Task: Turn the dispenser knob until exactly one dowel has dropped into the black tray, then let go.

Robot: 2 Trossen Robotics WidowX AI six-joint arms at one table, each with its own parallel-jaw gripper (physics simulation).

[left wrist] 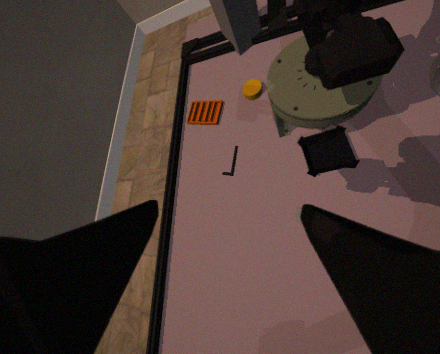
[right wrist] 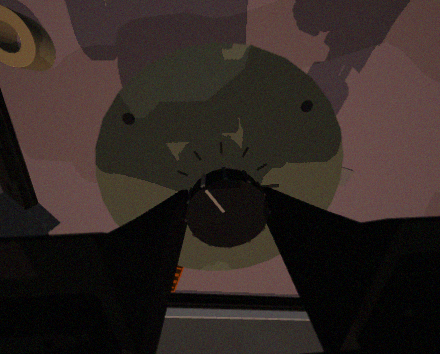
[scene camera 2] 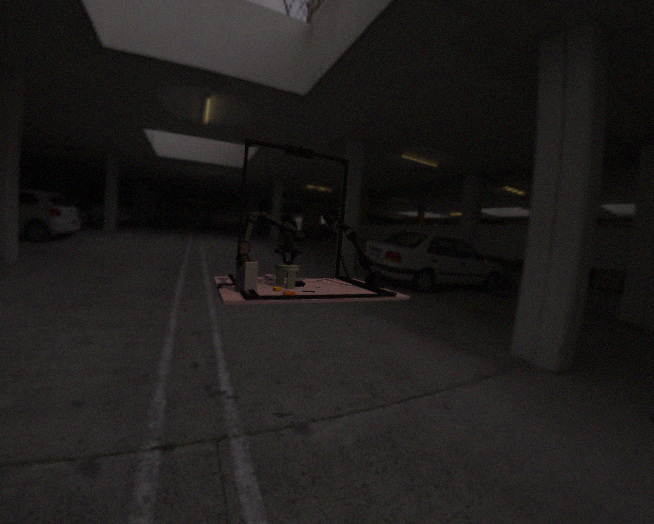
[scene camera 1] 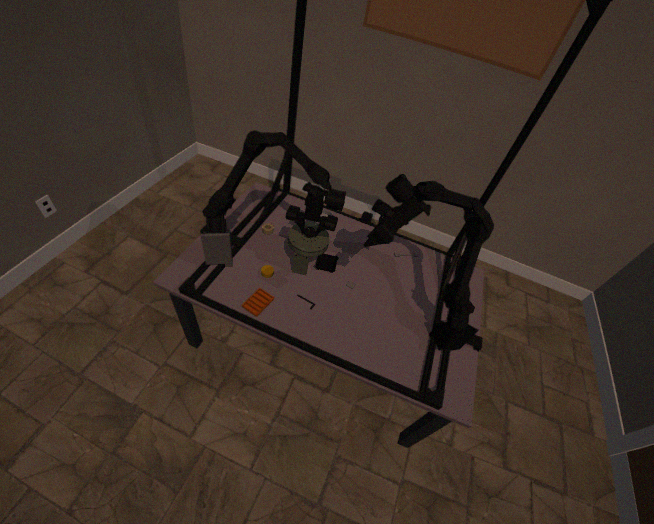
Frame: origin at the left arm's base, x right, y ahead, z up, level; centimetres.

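Seen in the pictures: left gripper, fingertip midpoint: (left wrist: 230,209) (scene camera 2: 324,244) (scene camera 1: 366,241); right gripper, fingertip midpoint: (left wrist: 320,67) (right wrist: 224,194) (scene camera 2: 288,264); left arm's base, link origin: (scene camera 2: 373,273) (scene camera 1: 457,326); right arm's base, link origin: (scene camera 2: 246,266) (scene camera 1: 216,232).
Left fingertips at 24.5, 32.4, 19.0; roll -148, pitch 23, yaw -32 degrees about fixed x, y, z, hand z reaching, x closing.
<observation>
Pixels of each thing's middle, then the offset from my left fingertips to it, as dx, dy, dz.
- round olive-green dispenser, body centre: (right wrist: 222,180) (left wrist: 318,77) (scene camera 1: 308,238) (scene camera 2: 287,267) +19.1, +14.1, -17.4
- black tray, body centre: (left wrist: 325,152) (scene camera 1: 326,263) (scene camera 2: 297,284) +15.9, +5.7, -29.2
- yellow disc, body centre: (left wrist: 252,89) (scene camera 1: 267,271) +13.6, +30.3, -29.5
- orange slotted block, body centre: (left wrist: 204,112) (scene camera 1: 258,301) -0.4, +34.8, -29.6
- black hex key, body centre: (left wrist: 230,160) (scene camera 1: 304,301) -1.6, +17.5, -30.1
- tan ring, body centre: (right wrist: 18,41) (scene camera 1: 268,228) +37.7, +28.3, -29.2
The round olive-green dispenser (scene camera 1: 308,245) (scene camera 2: 287,272) (left wrist: 325,105) (right wrist: 145,200) stands on the table. Its black knob (right wrist: 227,220) has a pale pointer line that slants to the upper left in the right wrist view. My right gripper (right wrist: 224,194) is shut on the knob, one finger on each side. The black tray (scene camera 1: 327,263) (scene camera 2: 299,283) (left wrist: 328,151) sits beside the dispenser's foot; no dowel can be made out in it in these dark views. My left gripper (scene camera 1: 367,244) (left wrist: 230,209) is open and empty, above the table to the right of the dispenser in scene camera 1.
A yellow disc (scene camera 1: 267,271) (left wrist: 252,89), an orange slotted block (scene camera 1: 258,301) (left wrist: 205,112) and a black hex key (scene camera 1: 306,300) (left wrist: 234,161) lie on the table. A tan ring (scene camera 1: 267,228) (right wrist: 31,42) lies behind the dispenser. A grey upright box (scene camera 1: 217,249) stands at the table's left edge.
</observation>
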